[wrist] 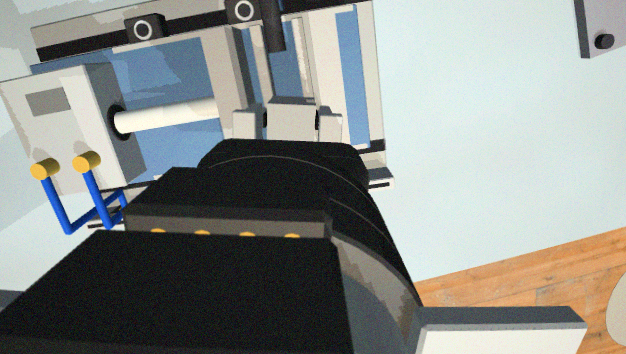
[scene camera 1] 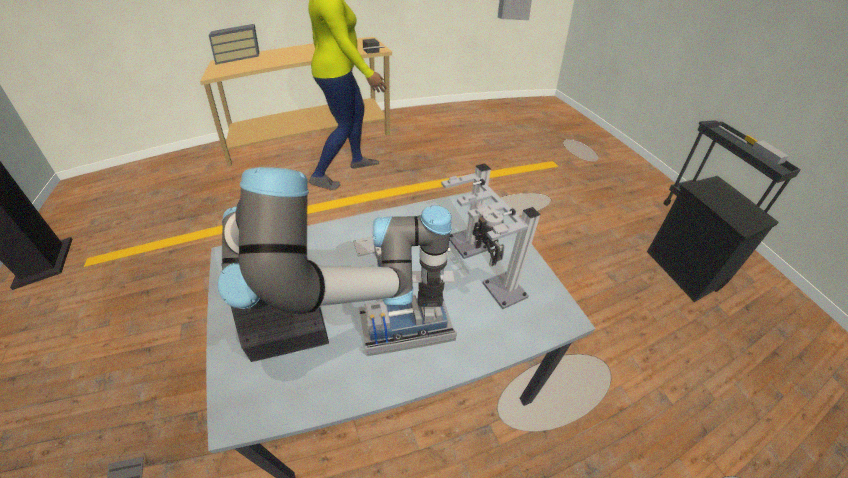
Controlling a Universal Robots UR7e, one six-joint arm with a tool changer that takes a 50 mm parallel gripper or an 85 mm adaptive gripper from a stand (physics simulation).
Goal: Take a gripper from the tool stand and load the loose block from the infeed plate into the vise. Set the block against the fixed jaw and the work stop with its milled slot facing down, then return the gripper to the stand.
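Frame: origin at the arm's base, x left, y back, z up, level; millimetres.
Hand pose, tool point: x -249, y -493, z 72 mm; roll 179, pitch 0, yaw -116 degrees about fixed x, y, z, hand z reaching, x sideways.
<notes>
Each offset is from my tool point to the top centre of the thing. "*": to the spot under its first point. Level surfaces: height alone.
My parallel gripper (scene camera 1: 431, 307) (wrist: 291, 121), on the arm, points down over the vise @[dx +46, dy +60, dz -192 mm] (scene camera 1: 409, 343) (wrist: 227, 65) and is shut on the light grey block @[dx +3, dy +0, dz -172 mm] (wrist: 291, 120), one finger on each side. In the wrist view the block is between the movable jaw (wrist: 225, 70) and the fixed jaw (wrist: 327, 60). The dark round work stop @[dx +78, dy -21, dz -195 mm] (wrist: 273, 30) stands beyond it. Contact with fixed jaw or stop cannot be told. The block's underside and slot are hidden. The tool stand (scene camera 1: 520, 255) holds a black adaptive gripper (scene camera 1: 489, 242). A light plate @[dx +467, dy +37, dz -283 mm] (scene camera 1: 362, 247), possibly the infeed plate, is partly behind the arm.
The vise's grey end block @[dx +75, dy +151, dz -195 mm] (wrist: 75, 120) carries yellow fittings @[dx +52, dy +139, dz -181 mm] (wrist: 86, 161) and blue hoses @[* dx +23, dy +144, dz -183 mm] (wrist: 100, 200). The stand's foot @[* dx +1, dy -329, dz -279 mm] (scene camera 1: 505, 292) is on the table @[dz -291 mm] (scene camera 1: 332, 385) right of the vise. A person in yellow (scene camera 1: 335, 47) is behind the table near a wooden bench (scene camera 1: 276, 58).
</notes>
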